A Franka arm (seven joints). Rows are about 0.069 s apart.
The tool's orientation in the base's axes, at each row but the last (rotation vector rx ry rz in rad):
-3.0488, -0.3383, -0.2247
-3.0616, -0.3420, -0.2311
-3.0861, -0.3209, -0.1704
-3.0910, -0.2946, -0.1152
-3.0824, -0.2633, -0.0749
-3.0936, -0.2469, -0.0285
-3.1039, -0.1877, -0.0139
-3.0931, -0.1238, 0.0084
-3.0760, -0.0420, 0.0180
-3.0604, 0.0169, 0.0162
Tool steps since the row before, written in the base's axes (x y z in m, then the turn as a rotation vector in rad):
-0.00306, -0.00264, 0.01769, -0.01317, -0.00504, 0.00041
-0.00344, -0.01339, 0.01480, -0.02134, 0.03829, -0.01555
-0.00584, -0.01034, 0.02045, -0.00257, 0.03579, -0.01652
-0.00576, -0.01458, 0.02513, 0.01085, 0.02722, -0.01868
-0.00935, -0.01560, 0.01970, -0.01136, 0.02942, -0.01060
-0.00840, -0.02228, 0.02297, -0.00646, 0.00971, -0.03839
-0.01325, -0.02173, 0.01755, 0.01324, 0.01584, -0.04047
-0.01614, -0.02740, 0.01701, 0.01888, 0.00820, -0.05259
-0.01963, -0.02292, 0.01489, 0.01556, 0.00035, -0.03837
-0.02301, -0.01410, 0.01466, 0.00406, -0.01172, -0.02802
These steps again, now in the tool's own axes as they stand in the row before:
-0.00083, 0.00102, -0.01810, -0.01372, 0.00196, -0.00262
-0.00392, 0.01175, -0.01602, -0.01473, -0.04151, 0.01493
-0.00548, 0.00844, -0.02140, 0.00292, -0.03516, 0.01776
-0.00644, 0.01253, -0.02605, 0.01429, -0.02415, 0.02051
-0.01080, 0.01292, -0.02086, -0.00679, -0.03045, 0.01157
-0.01133, 0.01981, -0.02395, -0.00566, -0.00921, 0.03864
-0.01558, 0.01941, -0.01834, 0.01461, -0.01285, 0.04105
-0.01834, 0.02521, -0.01813, 0.01966, -0.00423, 0.05277
-0.02042, 0.02136, -0.01610, 0.01598, 0.00258, 0.03811
-0.02302, 0.01313, -0.01552, 0.00449, 0.01390, 0.02694

